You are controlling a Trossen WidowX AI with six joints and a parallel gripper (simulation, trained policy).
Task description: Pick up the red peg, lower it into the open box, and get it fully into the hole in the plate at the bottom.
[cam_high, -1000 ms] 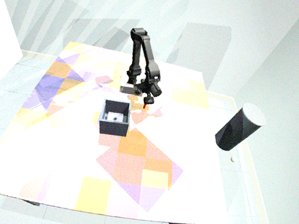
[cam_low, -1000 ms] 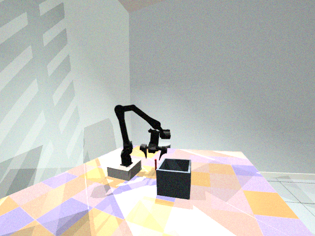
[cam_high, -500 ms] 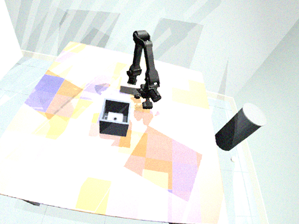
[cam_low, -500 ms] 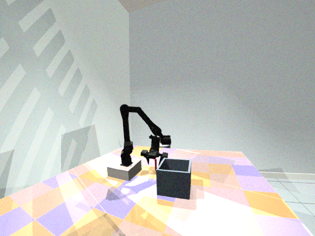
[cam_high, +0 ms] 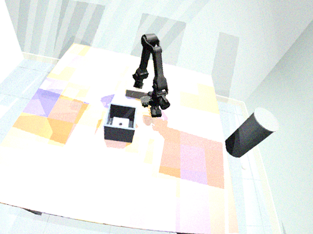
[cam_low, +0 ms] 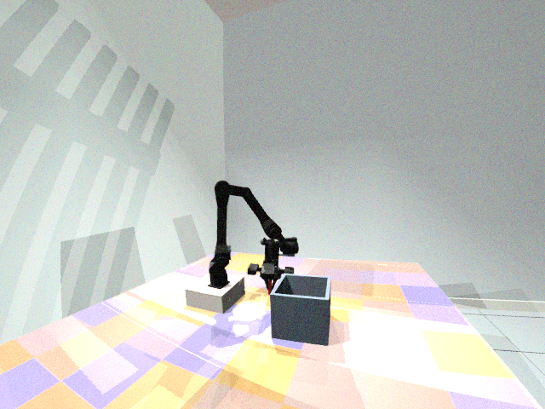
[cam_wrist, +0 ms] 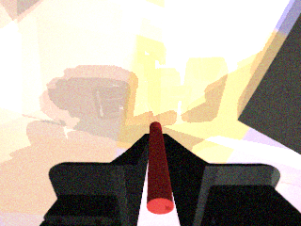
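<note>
Right now the light plate is 20 cm ahead of my gripper tip, 16 cm to the right of it and 3 cm above it. The rest, counted from my gripper tip: red peg (2 cm above).
</note>
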